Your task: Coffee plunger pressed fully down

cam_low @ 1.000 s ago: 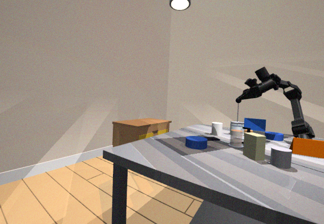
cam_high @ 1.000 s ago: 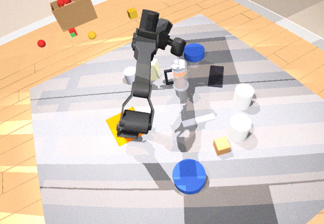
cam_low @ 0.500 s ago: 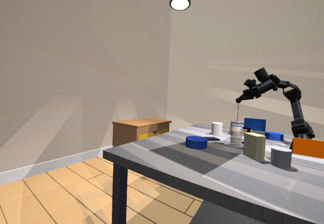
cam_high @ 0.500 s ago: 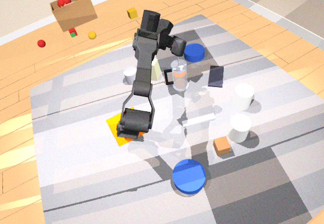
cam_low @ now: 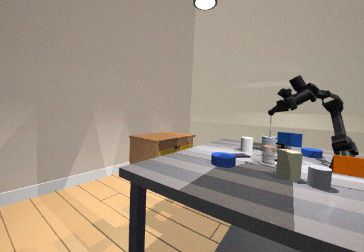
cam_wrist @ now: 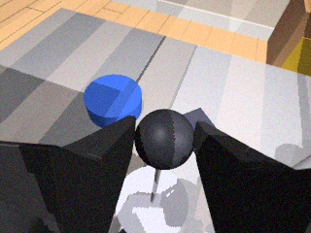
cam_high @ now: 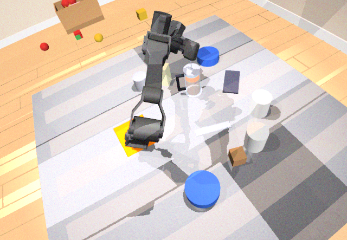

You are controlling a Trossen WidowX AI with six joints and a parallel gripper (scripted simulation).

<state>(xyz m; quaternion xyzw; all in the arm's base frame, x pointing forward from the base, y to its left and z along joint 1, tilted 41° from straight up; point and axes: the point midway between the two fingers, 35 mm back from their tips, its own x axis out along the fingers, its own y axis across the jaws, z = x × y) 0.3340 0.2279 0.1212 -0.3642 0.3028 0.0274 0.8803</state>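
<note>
Now: the coffee press 14 cm below my gripper tip, 2 cm behind it and 1 cm to the left of it. From my gripper tip the other things lie so: dark flat plate (27 cm below, 18 cm ahead, 6 cm to the right); then white strip (27 cm below, 23 cm to the right, 6 cm behind); then pale yellow block (22 cm below, 15 cm to the left, 9 cm behind).
</note>
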